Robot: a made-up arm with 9 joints.
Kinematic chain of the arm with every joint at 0, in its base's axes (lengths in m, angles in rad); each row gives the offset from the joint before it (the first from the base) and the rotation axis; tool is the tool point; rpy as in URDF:
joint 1: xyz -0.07 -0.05 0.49 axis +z
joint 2: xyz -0.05 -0.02 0 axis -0.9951 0.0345 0.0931
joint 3: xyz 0.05 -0.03 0 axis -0.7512 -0.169 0.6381
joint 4: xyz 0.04 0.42 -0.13 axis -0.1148 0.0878 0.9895
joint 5: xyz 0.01 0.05 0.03 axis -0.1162 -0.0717 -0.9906
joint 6: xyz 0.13 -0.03 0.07 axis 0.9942 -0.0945 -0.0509
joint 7: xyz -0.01 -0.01 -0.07 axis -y
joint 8: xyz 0.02 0 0.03 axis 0.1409 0.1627 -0.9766
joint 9: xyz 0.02 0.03 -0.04 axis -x
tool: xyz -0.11 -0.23 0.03 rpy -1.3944 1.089 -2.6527
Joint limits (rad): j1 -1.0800..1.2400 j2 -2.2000..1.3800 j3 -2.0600..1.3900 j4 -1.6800..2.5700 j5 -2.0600..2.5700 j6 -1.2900..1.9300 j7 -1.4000..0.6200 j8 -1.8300..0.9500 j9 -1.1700..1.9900
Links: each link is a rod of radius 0.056 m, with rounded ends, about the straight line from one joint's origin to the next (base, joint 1, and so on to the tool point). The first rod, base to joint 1, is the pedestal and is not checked.
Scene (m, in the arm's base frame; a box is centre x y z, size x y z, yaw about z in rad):
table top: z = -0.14
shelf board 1: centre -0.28 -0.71 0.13 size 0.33 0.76 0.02 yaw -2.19
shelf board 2: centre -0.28 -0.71 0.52 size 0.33 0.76 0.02 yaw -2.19
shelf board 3: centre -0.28 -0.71 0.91 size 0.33 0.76 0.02 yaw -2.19
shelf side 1: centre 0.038 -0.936 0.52 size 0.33 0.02 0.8 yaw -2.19
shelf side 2: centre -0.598 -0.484 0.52 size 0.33 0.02 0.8 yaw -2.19
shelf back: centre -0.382 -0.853 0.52 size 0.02 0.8 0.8 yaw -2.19
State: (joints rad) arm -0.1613 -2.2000 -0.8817 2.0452 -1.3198 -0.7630 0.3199 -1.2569 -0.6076
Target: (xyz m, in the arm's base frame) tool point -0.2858 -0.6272 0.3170
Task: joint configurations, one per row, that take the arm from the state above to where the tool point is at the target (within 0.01 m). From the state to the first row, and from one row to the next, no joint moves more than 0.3 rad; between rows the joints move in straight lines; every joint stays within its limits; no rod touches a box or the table.
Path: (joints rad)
1: 0.1094 -2.0851 -0.9837 2.2541 -1.4626 -0.6554 0.2737 -1.3229 -0.6589
2: 0.3800 -1.9701 -1.0857 2.4630 -1.6054 -0.5478 0.2275 -1.3889 -0.7101
3: 0.1832 -2.0550 -1.2999 2.4127 -1.6286 -0.8070 0.4238 -1.4813 -0.4579
4: -0.0137 -2.1398 -1.5140 2.3623 -1.6518 -1.0663 0.6200 -1.5738 -0.2057
5: -0.2341 -2.1699 -1.4884 2.2009 -1.5261 -0.9877 0.5706 -1.4183 -0.2895
6: -0.4545 -2.2000 -1.4629 2.0394 -1.4004 -0.9091 0.5212 -1.2628 -0.3733

